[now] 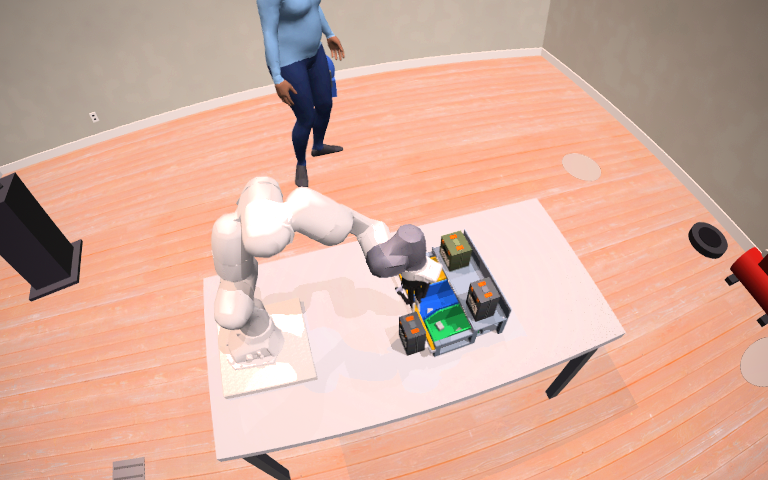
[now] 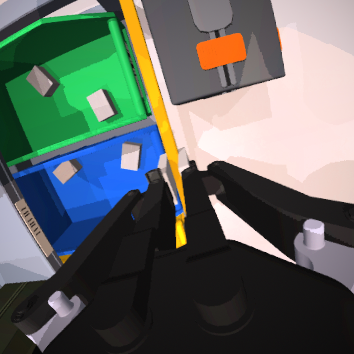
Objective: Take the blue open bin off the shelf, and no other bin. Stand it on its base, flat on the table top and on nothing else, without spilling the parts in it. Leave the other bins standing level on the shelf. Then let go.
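Note:
The blue open bin [image 1: 440, 294] [image 2: 100, 200] sits on the shelf [image 1: 453, 345], beside the green bin [image 1: 453, 321] [image 2: 65, 120]. It looks level, with small pale parts [image 2: 131, 156] [image 2: 67, 171] on its floor. My gripper [image 1: 416, 301] [image 2: 176, 162] is nearly closed at the bin's front edge, one finger on the inner side and one on the outer side. The yellow strip [image 1: 424, 327] [image 2: 150, 75] along the shelf front passes between the fingertips, with a bit of blue wall beside it. The fingers hide how much of the wall is gripped.
A dark grey case [image 1: 411, 333] [image 2: 175, 75] stands on the table [image 1: 362, 407] in front of the green bin. Another dark case [image 1: 482, 298] and an olive case [image 1: 455, 250] stand on the rear level. A yellow bin [image 1: 440, 275] shows partly beyond the blue bin. A person stands behind the table.

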